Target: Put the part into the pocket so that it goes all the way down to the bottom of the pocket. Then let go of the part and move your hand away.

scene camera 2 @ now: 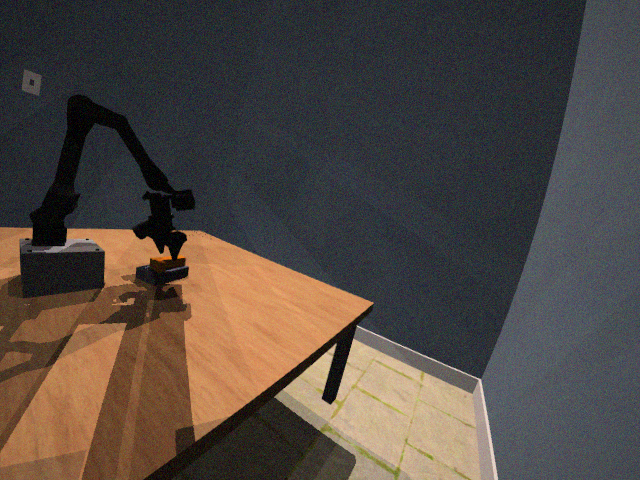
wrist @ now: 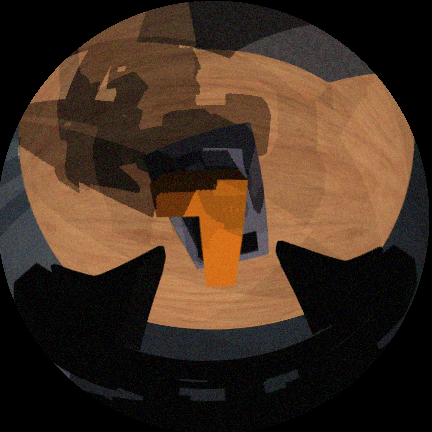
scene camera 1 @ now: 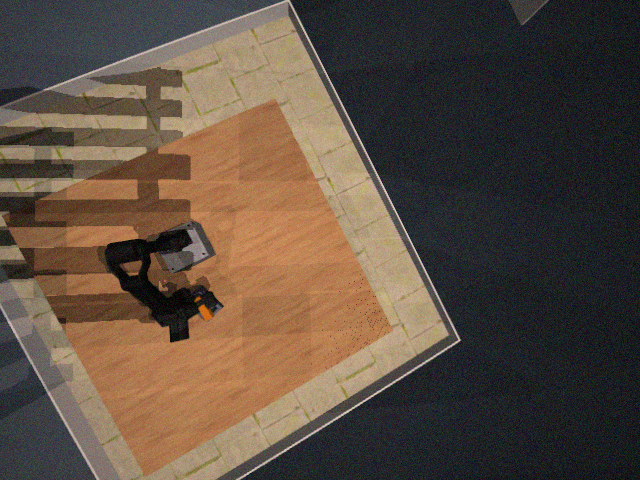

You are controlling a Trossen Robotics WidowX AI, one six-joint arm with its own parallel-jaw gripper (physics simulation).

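Places are measured from the arm's base along level axes (x ahead, y left, z up), in millimetres.
Pixels of known places: gripper, fingertip midpoint: (scene camera 2: 168, 256) (wrist: 221, 249) (scene camera 1: 202, 308); arm's base at its link origin: (scene camera 2: 48, 243) (scene camera 1: 182, 239).
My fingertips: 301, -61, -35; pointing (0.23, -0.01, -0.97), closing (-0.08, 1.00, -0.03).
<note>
Ahead of a thing's pixels: the offset from my fingertips to its top centre, as dx, dy, dz. "spot": to the spot under its first point. Level surfaces: height alone.
The orange L-shaped part @(+4, -15, -3) (scene camera 1: 205, 309) (scene camera 2: 168, 264) (wrist: 220, 250) lies on top of the dark blue-grey pocket block @(spot: +20, -40, -48) (scene camera 2: 177, 273) (wrist: 263, 225). It stands proud of the block's rim, and in the wrist view it lies skewed across the opening, one leg reaching past the near edge. Dark pocket openings show beside the part; the pocket's bottom under it is hidden. My gripper (scene camera 2: 168, 253) (wrist: 221, 249) is open, with nothing held. Its fingertips are close above the part in scene camera 2 and stand apart on both sides of its long leg in the wrist view.
The arm's grey base box (scene camera 1: 178, 261) (scene camera 2: 62, 271) stands on the wooden table @(dz -69) (scene camera 1: 284, 232) (scene camera 2: 258, 330) (wrist: 350, 200), near the block. The black arm arches from the base over to the block. Shadows of slats and of the arm cross the table.
</note>
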